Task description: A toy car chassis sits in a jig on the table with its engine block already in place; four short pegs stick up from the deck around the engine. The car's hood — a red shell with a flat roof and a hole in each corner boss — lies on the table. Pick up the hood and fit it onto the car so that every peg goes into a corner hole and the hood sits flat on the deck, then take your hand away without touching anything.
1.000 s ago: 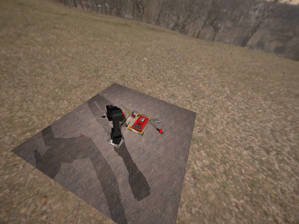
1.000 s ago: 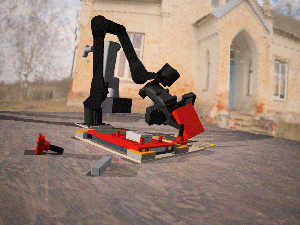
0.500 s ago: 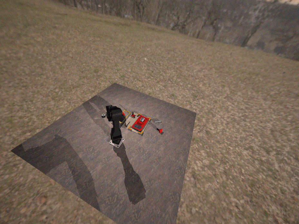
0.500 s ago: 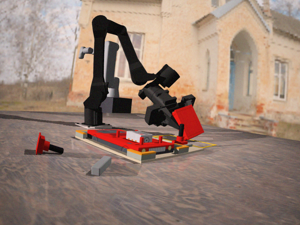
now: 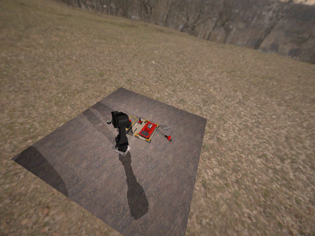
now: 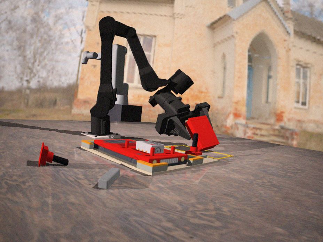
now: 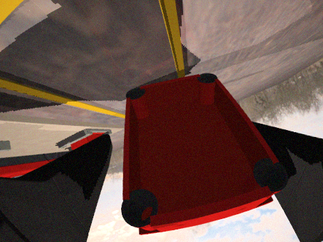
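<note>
Now: gripper tip 1 cm to the right of the red hood. Round my gripper tip: tan jig (21 cm to the right, 3 cm below, 3 cm behind); white engine block (24 cm to the right, 2 cm below, 1 cm ahead).
</note>
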